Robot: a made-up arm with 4 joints. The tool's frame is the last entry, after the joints.
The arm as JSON. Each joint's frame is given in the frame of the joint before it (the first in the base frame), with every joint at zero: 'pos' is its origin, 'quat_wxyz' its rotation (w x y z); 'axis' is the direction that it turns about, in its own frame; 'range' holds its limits. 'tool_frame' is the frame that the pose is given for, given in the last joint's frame.
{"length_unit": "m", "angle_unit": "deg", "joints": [
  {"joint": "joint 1", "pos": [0.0, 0.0, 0.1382], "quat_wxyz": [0.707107, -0.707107, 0.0, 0.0], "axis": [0.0, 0.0, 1.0], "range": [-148.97, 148.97]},
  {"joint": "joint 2", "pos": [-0.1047, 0.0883, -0.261], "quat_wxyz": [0.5, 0.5, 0.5, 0.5], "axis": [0.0, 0.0, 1.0], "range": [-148.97, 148.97]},
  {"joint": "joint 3", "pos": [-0.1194, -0.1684, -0.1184], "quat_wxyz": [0.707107, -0.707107, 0.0, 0.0], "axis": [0.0, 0.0, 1.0], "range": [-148.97, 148.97]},
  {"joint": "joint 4", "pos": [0.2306, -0.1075, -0.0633], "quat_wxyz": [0.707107, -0.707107, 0.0, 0.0], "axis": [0.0, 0.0, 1.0], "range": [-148.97, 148.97]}
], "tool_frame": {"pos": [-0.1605, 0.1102, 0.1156], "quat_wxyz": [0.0, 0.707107, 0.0, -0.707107]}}
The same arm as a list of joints. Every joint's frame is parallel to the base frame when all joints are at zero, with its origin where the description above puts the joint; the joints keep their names.
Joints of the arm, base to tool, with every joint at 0 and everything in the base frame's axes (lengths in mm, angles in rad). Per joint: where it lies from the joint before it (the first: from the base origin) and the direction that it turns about. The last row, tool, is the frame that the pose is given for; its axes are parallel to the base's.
joint 1: origin 0 0 138.2 axis +y
joint 2: origin -104.7 -261 -88.3 axis +x
joint 3: origin -118.4 -168.4 119.4 axis +y
joint 4: origin 107.5 -63.3 -230.6 axis -x
tool: origin -115.6 -110.2 160.5
Joint limits (rad, base to tool): -2.6..2.6 -2.6..2.6 -2.6..2.6 -2.6..2.6

